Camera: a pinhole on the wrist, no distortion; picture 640 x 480 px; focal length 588.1 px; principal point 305.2 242.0 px. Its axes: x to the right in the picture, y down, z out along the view. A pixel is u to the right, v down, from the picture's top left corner.
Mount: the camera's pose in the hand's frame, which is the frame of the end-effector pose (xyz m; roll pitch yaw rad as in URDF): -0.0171 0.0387 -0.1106 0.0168 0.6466 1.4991
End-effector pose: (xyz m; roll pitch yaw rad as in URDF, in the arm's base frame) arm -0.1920 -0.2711 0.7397 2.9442 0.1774 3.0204
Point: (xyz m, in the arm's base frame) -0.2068 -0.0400 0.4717
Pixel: 116 114
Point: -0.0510 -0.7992 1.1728
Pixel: behind the camera
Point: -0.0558 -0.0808 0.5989
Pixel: 151 395
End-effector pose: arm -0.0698 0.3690 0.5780 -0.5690 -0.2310 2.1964
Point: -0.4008 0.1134 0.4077
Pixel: 598 346
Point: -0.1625 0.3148 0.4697
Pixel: 493 277
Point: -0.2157 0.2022 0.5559
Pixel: 271 358
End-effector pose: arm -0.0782 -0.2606 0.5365 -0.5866 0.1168 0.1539
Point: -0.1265 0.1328 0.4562
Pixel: 460 231
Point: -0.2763 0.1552 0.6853
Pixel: 209 422
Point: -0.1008 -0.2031 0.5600
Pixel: outside the picture
